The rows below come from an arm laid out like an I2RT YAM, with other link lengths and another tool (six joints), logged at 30 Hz.
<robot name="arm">
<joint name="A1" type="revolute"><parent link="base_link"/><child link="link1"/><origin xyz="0 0 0.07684"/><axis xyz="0 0 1"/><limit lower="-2.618" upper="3.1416"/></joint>
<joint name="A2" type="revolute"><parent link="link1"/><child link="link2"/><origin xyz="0.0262 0.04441 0.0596"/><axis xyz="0 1 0"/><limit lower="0" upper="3.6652"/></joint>
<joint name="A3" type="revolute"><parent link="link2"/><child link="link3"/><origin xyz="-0.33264 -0.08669 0"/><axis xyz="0 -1 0"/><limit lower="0" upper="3.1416"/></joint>
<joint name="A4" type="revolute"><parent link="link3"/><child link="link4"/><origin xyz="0.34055 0.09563 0.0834"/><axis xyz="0 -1 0"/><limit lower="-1.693" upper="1.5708"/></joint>
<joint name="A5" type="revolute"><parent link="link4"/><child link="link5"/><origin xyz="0.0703 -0.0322 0.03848"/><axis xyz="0 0 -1"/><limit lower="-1.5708" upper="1.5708"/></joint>
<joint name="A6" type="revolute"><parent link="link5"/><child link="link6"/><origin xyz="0.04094 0 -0.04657"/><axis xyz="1 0 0"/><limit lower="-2.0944" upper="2.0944"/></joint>
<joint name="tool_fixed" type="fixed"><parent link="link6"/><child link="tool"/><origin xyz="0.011 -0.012 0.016" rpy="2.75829 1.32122 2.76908"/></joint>
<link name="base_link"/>
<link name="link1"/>
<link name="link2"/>
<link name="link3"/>
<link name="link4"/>
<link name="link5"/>
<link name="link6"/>
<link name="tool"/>
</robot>
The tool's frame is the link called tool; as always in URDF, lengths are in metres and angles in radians.
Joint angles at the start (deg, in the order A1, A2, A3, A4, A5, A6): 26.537 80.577 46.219 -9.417 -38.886 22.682
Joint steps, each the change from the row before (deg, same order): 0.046 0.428 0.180 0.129 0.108 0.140; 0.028 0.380 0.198 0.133 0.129 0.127; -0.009 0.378 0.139 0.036 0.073 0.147; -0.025 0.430 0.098 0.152 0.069 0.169; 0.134 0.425 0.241 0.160 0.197 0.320; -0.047 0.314 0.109 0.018 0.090 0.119; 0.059 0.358 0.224 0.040 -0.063 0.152; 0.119 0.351 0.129 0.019 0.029 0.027; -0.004 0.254 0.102 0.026 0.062 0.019; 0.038 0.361 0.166 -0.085 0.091 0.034; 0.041 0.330 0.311 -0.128 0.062 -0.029; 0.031 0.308 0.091 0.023 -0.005 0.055; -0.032 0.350 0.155 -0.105 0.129 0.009; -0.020 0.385 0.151 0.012 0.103 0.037; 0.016 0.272 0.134 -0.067 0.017 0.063; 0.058 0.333 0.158 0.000 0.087 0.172
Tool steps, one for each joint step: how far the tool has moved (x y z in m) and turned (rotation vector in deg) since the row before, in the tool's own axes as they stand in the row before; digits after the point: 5 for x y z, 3 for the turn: -0.00118 -0.00091 0.00155 0.072 0.064 0.212; -0.00133 -0.00069 0.00118 0.084 -0.007 0.166; -0.00088 -0.00122 0.00127 0.075 0.098 0.304; -0.00089 -0.00163 0.00153 0.067 0.073 0.319; -0.00137 -0.00027 0.00173 0.062 0.019 0.283; -0.00077 -0.00127 0.00090 0.105 0.051 0.293; -0.00115 -0.00026 0.00129 -0.083 0.138 0.163; -0.00051 -0.00048 0.00181 0.033 0.212 0.097; -0.00065 -0.00076 0.00085 0.078 0.053 0.120; -0.00072 -0.00090 0.00140 0.124 0.175 0.220; -0.00144 0.00000 0.00083 0.083 0.100 0.059; -0.00048 -0.00087 0.00135 0.020 0.158 0.166; -0.00081 -0.00129 0.00106 0.186 0.120 0.261; -0.00095 -0.00129 0.00126 0.136 0.088 0.222; -0.00059 -0.00067 0.00101 0.044 0.144 0.195; -0.00076 -0.00065 0.00138 0.062 0.120 0.267
